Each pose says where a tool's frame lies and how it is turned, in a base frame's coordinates. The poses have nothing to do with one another.
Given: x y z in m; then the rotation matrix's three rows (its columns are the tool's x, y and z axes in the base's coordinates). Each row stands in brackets.
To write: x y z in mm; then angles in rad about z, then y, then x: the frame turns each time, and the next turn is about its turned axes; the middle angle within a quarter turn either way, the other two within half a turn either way. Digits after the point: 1 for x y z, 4 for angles. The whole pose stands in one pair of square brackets.
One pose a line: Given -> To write
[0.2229 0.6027 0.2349], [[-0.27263 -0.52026 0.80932], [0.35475 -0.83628 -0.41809], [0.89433 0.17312 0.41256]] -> [222.9 602.7 234.9 2.2260 -1.1069 0.3973]
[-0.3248 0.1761 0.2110], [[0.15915 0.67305 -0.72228], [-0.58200 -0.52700 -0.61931], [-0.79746 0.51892 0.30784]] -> [-324.8 176.1 211.0 -1.3039 0.9231 1.0354]
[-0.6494 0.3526 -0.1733], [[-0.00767 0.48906 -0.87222], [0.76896 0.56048 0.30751], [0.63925 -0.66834 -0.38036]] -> [-649.4 352.6 -173.3 1.5808 -0.6935 -2.0882]
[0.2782 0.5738 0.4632], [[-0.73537 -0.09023 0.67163], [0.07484 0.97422 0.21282], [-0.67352 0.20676 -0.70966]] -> [278.2 573.8 463.2 3.0402 0.7390 2.8581]
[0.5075 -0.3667 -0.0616], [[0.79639 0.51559 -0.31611], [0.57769 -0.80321 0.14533], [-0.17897 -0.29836 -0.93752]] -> [507.5 -366.7 -61.6 0.6276 0.1799 -2.8335]
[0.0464 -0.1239 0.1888], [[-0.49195 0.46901 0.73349], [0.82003 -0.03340 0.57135], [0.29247 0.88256 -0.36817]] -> [46.4 -123.9 188.8 2.1112 -0.2968 1.9660]
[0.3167 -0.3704 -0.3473], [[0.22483 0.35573 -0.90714], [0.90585 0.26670 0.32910], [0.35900 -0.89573 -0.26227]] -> [316.7 -370.4 -347.3 1.3275 -0.3672 -1.8556]
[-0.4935 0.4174 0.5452], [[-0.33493 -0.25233 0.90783], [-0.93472 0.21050 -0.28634], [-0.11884 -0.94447 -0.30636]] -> [-493.5 417.4 545.2 -1.9149 0.1191 -1.8845]
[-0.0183 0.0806 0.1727], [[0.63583 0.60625 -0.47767], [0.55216 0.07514 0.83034], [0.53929 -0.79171 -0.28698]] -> [-18.3 80.6 172.7 0.7151 -0.5696 -1.9185]
